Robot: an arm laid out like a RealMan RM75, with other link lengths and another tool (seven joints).
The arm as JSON. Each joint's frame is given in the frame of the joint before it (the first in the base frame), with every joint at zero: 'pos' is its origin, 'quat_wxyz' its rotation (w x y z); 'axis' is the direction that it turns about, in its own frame. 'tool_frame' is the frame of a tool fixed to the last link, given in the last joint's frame.
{
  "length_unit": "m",
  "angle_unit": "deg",
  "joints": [
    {
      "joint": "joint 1",
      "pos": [
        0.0,
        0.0,
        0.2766
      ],
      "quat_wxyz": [
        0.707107,
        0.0,
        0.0,
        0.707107
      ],
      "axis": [
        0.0,
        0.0,
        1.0
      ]
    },
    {
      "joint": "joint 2",
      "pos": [
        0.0,
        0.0,
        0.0
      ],
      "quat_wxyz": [
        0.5,
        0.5,
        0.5,
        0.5
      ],
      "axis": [
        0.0,
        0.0,
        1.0
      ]
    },
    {
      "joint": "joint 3",
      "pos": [
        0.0,
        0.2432,
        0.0
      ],
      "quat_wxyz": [
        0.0,
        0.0,
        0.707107,
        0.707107
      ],
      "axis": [
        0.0,
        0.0,
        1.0
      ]
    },
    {
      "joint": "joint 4",
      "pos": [
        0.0,
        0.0,
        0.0
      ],
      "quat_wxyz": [
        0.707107,
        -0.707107,
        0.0,
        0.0
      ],
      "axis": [
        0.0,
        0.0,
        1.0
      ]
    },
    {
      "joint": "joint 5",
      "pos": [
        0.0,
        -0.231,
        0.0
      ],
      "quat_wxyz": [
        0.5,
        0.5,
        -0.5,
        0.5
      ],
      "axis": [
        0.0,
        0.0,
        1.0
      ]
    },
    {
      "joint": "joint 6",
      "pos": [
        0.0,
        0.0,
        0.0
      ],
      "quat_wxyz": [
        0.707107,
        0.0,
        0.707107,
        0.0
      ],
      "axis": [
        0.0,
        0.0,
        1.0
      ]
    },
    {
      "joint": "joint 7",
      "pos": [
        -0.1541,
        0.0,
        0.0
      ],
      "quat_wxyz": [
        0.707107,
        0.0,
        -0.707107,
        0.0
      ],
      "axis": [
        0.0,
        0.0,
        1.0
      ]
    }
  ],
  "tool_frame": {
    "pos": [
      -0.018,
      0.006,
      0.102
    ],
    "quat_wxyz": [
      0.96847,
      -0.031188,
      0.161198,
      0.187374
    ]
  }
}
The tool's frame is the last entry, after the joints.
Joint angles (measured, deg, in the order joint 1, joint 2, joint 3, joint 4, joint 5, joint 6, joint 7), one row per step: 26.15 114.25 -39.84 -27.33 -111.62 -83.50 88.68; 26.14 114.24 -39.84 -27.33 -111.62 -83.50 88.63; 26.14 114.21 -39.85 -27.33 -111.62 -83.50 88.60; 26.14 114.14 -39.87 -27.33 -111.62 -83.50 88.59; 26.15 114.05 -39.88 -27.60 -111.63 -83.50 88.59; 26.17 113.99 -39.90 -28.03 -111.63 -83.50 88.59; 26.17 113.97 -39.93 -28.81 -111.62 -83.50 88.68; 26.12 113.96 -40.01 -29.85 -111.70 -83.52 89.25; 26.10 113.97 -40.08 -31.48 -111.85 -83.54 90.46; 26.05 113.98 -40.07 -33.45 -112.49 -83.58 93.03; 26.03 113.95 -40.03 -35.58 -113.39 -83.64 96.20; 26.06 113.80 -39.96 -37.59 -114.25 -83.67 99.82
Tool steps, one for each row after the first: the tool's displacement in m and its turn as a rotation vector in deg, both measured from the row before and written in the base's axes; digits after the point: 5 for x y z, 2 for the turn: 0.00010 -0.00002 0.00008 0.02 -0.03 0.03; 0.00014 0.00005 0.00020 0.01 -0.04 0.03; 0.00034 0.00012 0.00047 0.02 -0.08 0.02; 0.00020 0.00109 0.00167 0.18 -0.25 0.17; -0.00018 0.00158 0.00206 0.26 -0.31 0.28; -0.00055 0.00246 0.00309 0.41 -0.43 0.39; -0.00028 0.00250 0.00356 0.29 -0.42 0.13; -0.00088 0.00414 0.00551 0.40 -0.49 -0.04; 0.00051 0.00367 0.00581 -0.06 -0.37 -1.06; 0.00106 0.00361 0.00629 -0.23 -0.38 -1.48; 0.00142 0.00389 0.00707 -0.21 -0.18 -1.95
